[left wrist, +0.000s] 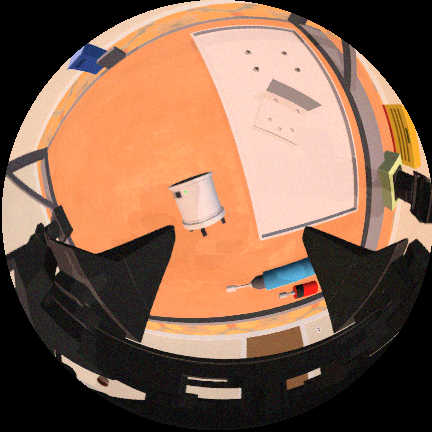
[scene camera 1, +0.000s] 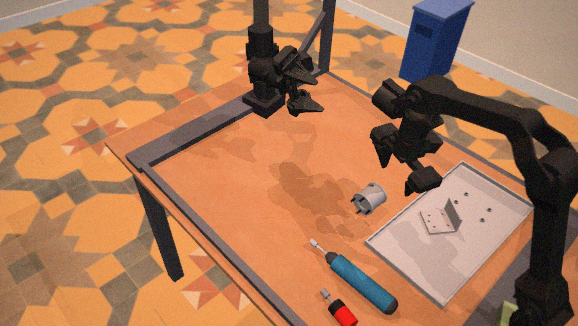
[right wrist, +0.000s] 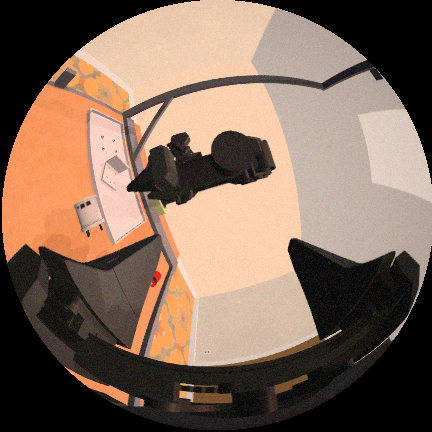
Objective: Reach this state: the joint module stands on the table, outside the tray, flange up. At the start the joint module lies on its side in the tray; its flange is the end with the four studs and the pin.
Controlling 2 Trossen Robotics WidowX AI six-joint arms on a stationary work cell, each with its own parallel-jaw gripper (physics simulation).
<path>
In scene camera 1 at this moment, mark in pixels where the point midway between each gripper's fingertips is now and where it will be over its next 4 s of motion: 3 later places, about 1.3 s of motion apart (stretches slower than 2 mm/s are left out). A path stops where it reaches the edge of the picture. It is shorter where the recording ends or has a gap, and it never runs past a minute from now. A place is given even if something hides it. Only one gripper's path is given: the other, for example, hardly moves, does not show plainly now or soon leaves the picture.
My left gripper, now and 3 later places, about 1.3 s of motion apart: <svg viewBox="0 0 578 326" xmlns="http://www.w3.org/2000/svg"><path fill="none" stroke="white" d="M395 181L377 200L370 217L380 228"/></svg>
</path>
